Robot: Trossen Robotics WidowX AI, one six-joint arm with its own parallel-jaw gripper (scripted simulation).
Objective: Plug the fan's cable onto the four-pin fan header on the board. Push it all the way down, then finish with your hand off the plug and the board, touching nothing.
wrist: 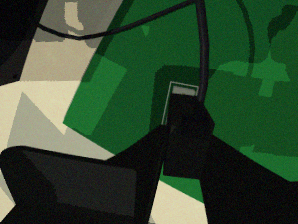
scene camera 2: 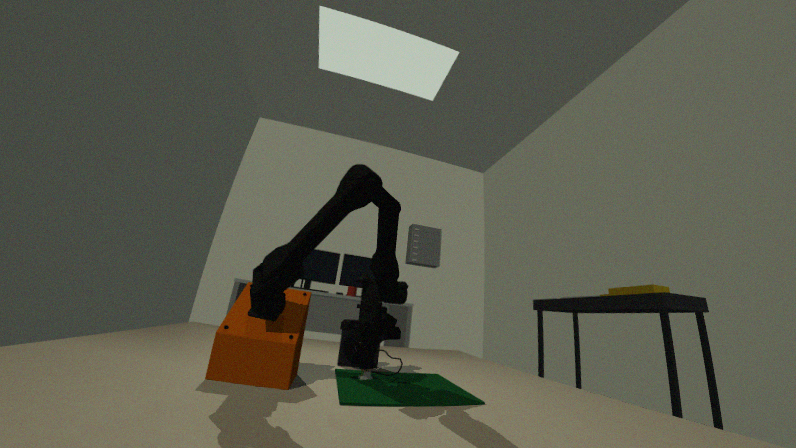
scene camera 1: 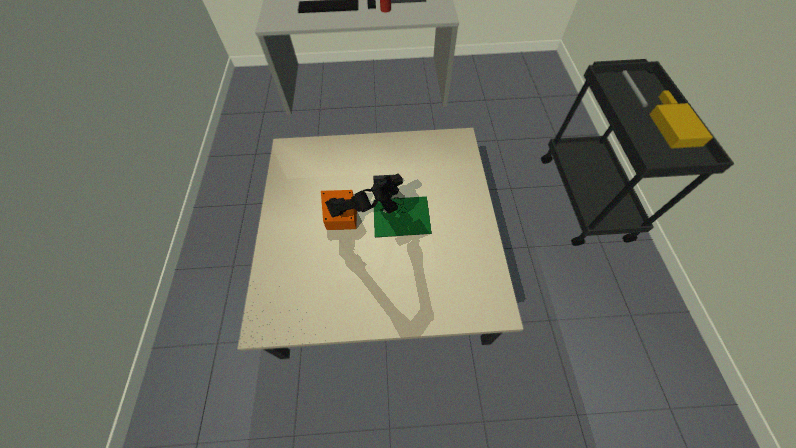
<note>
In view: the gripper (scene camera 2: 365,363), a dark fan plug (wrist: 188,141) and a green board (scene camera 2: 402,389).
The gripper also shows in the wrist view (wrist: 181,133). The green board shows as well in the wrist view (wrist: 121,98) and in scene camera 1 (scene camera 1: 412,218).
</note>
